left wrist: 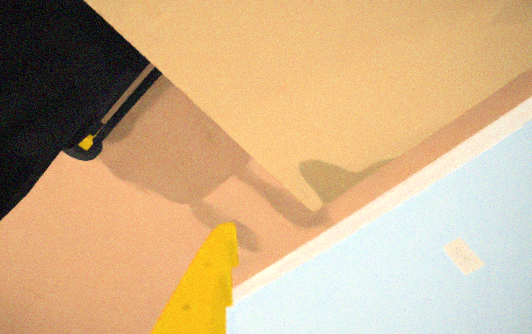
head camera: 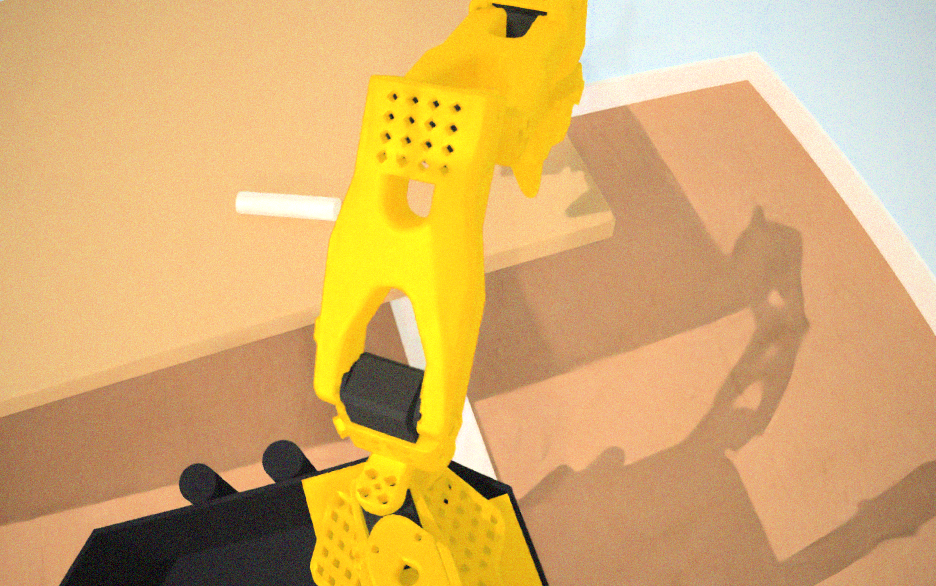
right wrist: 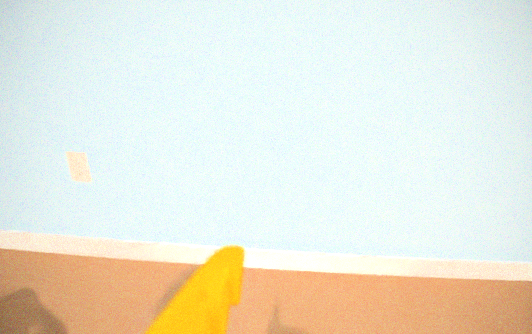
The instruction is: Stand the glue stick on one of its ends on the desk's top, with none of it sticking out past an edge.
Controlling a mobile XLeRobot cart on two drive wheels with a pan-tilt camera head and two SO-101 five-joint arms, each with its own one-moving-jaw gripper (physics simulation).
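Pixels of known places: left hand, its tool point: point(left wrist: 235, 238) point(head camera: 531, 189); right hand, its tool point: point(right wrist: 242, 268); left arm's base, origin of its link: point(head camera: 400, 522).
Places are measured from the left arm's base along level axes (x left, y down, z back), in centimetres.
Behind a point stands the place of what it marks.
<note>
The white glue stick point(head camera: 286, 205) @[x 29.0, y 3.8, z 2.3 cm] lies on its side on the tan desk point(head camera: 151, 276) @[x 27.8, y 5.5, z 15.8 cm] point(left wrist: 325, 85) @[x 24.5, y 5.5, z -16.4 cm] in the head view. Its right end meets the outline of my left forearm, so I cannot tell whether more is hidden there. The glue stick does not show in either wrist view. My left gripper point(head camera: 533, 176) point(left wrist: 228, 235) is open, to the right of the glue stick and above the desk near its corner. One notched jaw shows in the left wrist view. My right gripper point(right wrist: 234, 257) is open, with one notched jaw showing in front of the wall and floor.
The desk's front edge slants across the head view to a corner at the right. The black cart body point(head camera: 227, 545) @[x 4.3, y 9.4, z 13.8 cm] point(left wrist: 50, 75) @[x -4.4, y 37.5, z 0.7 cm] stands in front of it. The brown floor point(head camera: 621, 414) @[x 27.4, y 77.5, z -38.2 cm], white baseboard point(right wrist: 375, 264) @[x -76.6, y 72.0, z -113.9 cm] and pale blue wall point(head camera: 863, 69) @[x 67.2, y 46.1, z -114.9 cm] point(left wrist: 400, 280) @[x 10.4, y 39.9, z -115.0 cm] point(right wrist: 300, 125) @[x -41.2, y 17.5, z -115.1 cm] lie beyond.
</note>
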